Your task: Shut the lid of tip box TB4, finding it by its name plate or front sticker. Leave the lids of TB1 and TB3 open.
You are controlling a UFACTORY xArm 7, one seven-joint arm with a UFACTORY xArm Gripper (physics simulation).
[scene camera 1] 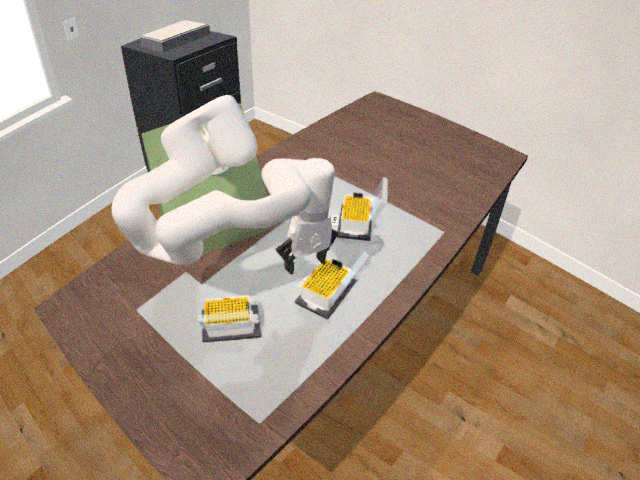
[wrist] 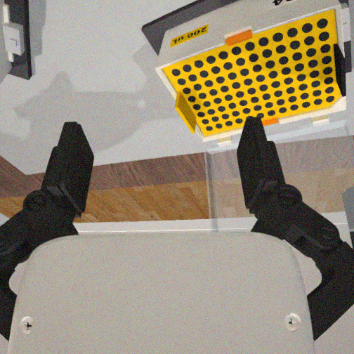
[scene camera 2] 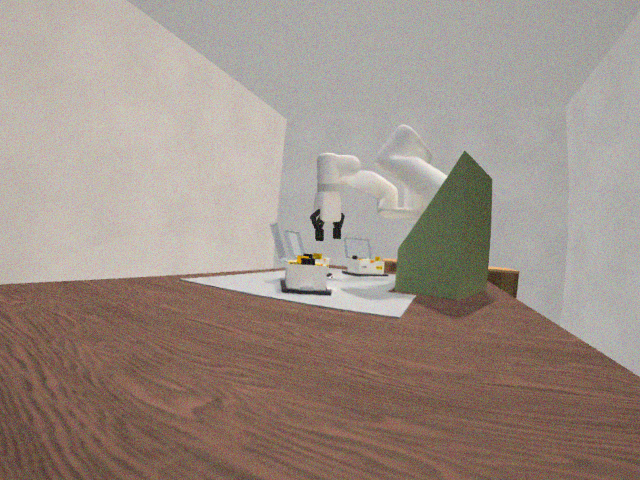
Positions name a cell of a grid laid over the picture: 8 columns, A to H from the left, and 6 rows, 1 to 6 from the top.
Labels:
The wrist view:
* my gripper: D3
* yellow rack: G2
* grey mat: C2
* dark base: D1

